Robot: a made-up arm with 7 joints.
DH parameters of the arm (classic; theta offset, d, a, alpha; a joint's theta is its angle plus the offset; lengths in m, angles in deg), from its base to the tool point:
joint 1: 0 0.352 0 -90
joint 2: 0 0 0 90
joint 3: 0 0.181 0.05 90
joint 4: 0 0 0.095 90
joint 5: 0 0.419 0 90
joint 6: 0 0 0.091 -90
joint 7: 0 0.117 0 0
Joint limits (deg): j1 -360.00..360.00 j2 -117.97..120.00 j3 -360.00..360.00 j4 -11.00..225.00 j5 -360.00..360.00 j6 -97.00..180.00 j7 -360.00..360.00
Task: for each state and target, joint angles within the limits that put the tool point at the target. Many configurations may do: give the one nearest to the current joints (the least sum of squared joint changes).
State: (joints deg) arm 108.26 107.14 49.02 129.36 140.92 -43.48 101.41
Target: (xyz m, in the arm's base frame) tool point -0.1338 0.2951 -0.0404
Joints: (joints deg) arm 90.52 96.15 32.40 117.80 142.98 -76.35 101.41
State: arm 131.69 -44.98 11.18 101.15 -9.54 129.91 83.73
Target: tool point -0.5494 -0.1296 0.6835
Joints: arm 158.89 2.31 36.27 108.77 -6.14 78.96 83.73
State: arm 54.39 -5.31 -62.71 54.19 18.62 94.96 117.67
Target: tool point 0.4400 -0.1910 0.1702
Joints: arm 42.22 15.96 -64.55 54.58 19.48 73.39 117.67
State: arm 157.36 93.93 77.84 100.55 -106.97 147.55 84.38
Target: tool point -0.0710 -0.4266 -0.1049
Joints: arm 193.04 120.00 67.14 95.35 -112.05 113.56 84.38
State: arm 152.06 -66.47 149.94 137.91 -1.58 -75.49 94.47
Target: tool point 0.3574 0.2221 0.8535
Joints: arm 202.36 -44.59 145.66 166.53 -9.88 -50.57 94.47
